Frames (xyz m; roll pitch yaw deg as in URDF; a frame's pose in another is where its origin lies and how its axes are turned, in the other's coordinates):
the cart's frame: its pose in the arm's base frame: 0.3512 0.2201 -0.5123 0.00 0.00 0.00
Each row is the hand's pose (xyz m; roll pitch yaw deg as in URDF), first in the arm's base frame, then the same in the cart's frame.
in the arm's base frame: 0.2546 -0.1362 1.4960 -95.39 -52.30 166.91
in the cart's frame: -0.0966 -0.3563 2.0083 -95.39 -52.30 166.91
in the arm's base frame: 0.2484 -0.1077 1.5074 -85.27 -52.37 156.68
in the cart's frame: -0.1028 -0.3278 2.0197 -85.27 -52.37 156.68
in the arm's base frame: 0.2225 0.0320 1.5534 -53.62 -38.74 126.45
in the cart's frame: -0.1287 -0.1881 2.0657 -53.62 -38.74 126.45
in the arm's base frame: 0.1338 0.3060 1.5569 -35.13 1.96 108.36
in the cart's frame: -0.2174 0.0859 2.0692 -35.13 1.96 108.36
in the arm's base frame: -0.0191 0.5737 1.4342 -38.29 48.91 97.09
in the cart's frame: -0.3703 0.3536 1.9465 -38.29 48.91 97.09
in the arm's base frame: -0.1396 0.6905 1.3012 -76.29 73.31 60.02
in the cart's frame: -0.4908 0.4704 1.8135 -76.29 73.31 60.02
